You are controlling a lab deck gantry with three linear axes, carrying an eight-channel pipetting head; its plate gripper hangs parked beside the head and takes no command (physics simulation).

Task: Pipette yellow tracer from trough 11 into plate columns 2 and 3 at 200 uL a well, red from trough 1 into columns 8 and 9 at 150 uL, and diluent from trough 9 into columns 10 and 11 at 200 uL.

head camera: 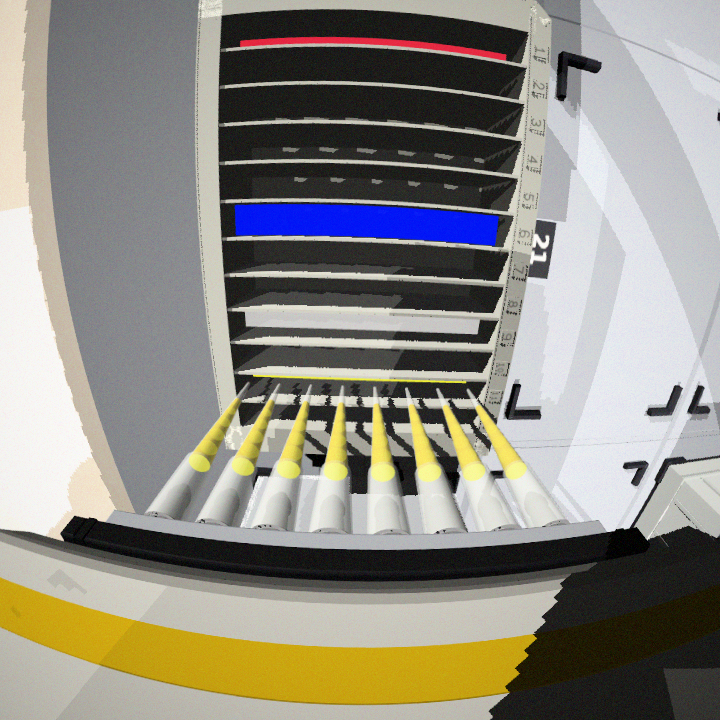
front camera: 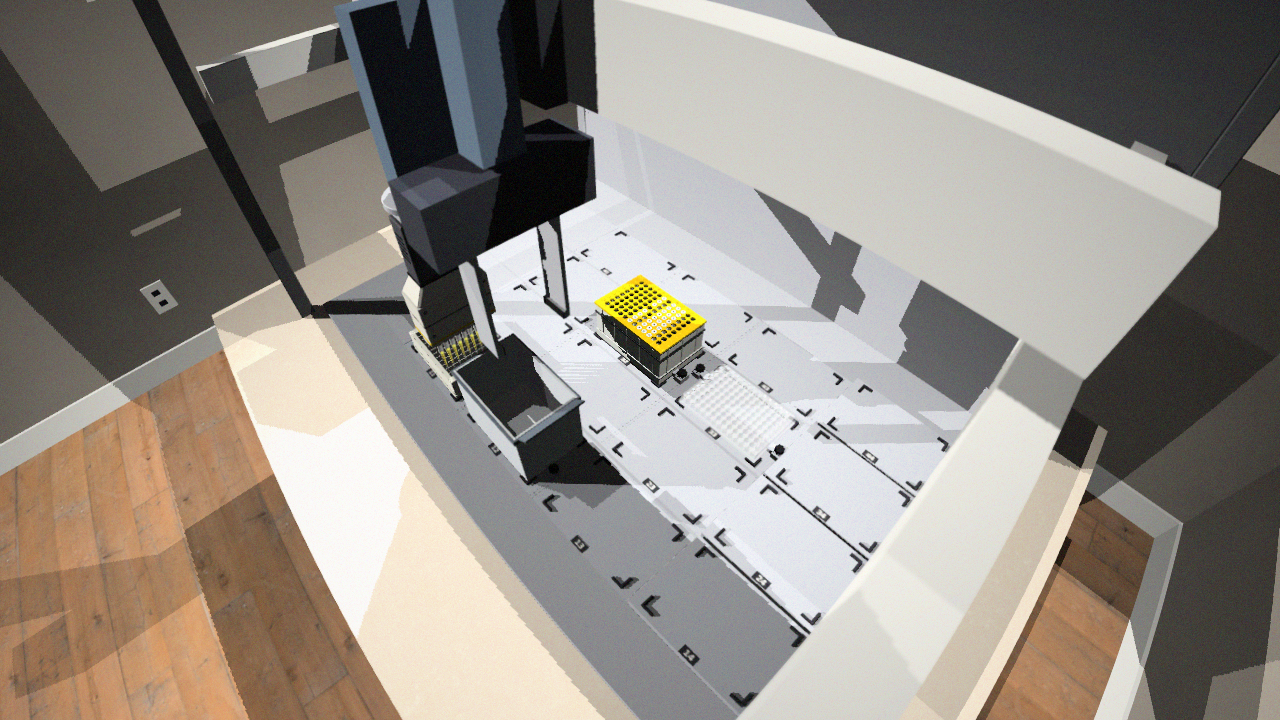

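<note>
The pipetting head [front camera: 444,310] [head camera: 355,558] is at the left, over the reservoir [front camera: 433,360] [head camera: 209,221]. Its eight tips [front camera: 462,345] [head camera: 339,439] hold yellow liquid, and their ends line up with trough 11 in the head view; their height over the liquid is unclear. A thin yellow strip [head camera: 359,380] shows in trough 11. Red liquid [head camera: 369,42] lies in trough 1 and pale diluent [head camera: 362,323] in trough 9. The clear plate [front camera: 738,411] lies on the deck; its well contents are unreadable. The parked gripper [front camera: 526,331] hangs with its two fingers apart and empty.
A grey open bin [front camera: 553,443] stands beside the reservoir, close under a gripper finger. The yellow tip rack [front camera: 650,308] stands between the head and the plate, with some tips in it. Blue liquid [head camera: 366,222] lies in trough 6.
</note>
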